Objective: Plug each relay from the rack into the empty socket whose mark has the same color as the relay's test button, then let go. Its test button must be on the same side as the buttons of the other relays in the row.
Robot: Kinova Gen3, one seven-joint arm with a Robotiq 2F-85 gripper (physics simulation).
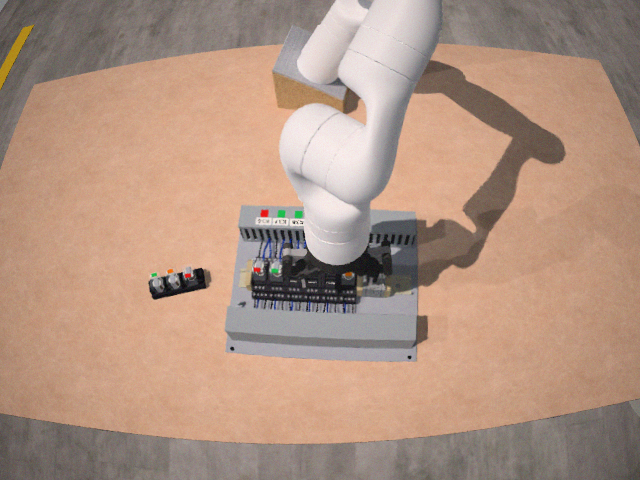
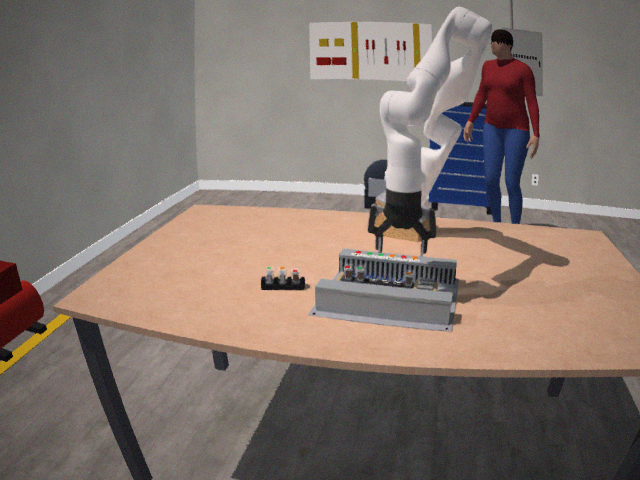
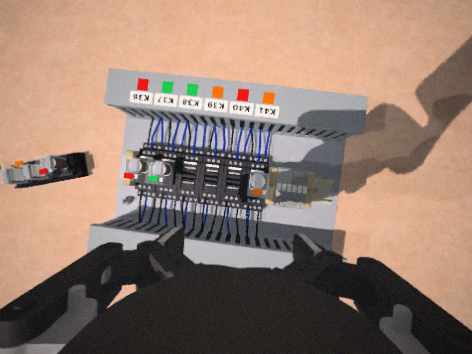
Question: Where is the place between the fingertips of the gripper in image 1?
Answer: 337, 280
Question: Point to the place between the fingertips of the gripper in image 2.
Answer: At 401, 253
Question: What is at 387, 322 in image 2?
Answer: A grey panel.
